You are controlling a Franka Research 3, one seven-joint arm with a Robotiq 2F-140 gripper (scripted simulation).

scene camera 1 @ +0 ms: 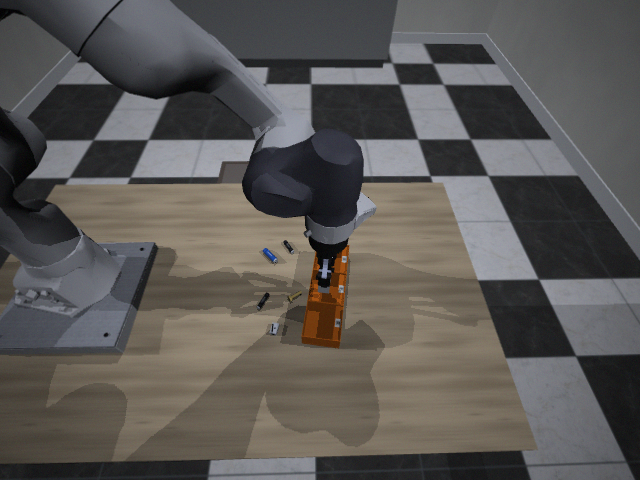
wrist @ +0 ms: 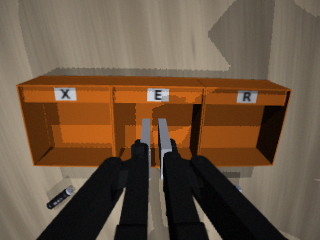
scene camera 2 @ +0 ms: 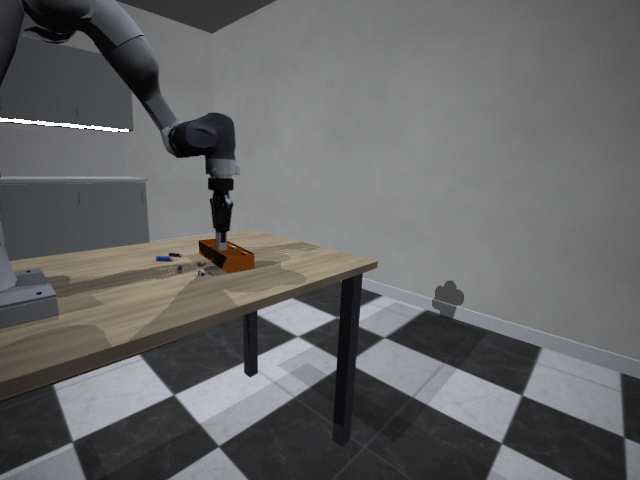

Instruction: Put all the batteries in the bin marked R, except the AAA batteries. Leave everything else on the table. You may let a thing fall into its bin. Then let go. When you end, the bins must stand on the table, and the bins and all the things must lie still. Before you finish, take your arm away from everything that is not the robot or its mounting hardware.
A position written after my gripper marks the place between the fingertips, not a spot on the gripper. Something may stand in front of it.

In view: my gripper (scene camera 2: 221,252) and an orange three-compartment bin row (scene camera 1: 322,326).
The orange three-compartment bin row also shows in the wrist view (wrist: 244,118) and in scene camera 2 (scene camera 2: 231,260). My gripper also shows in scene camera 1 (scene camera 1: 323,288) and in the wrist view (wrist: 154,130).
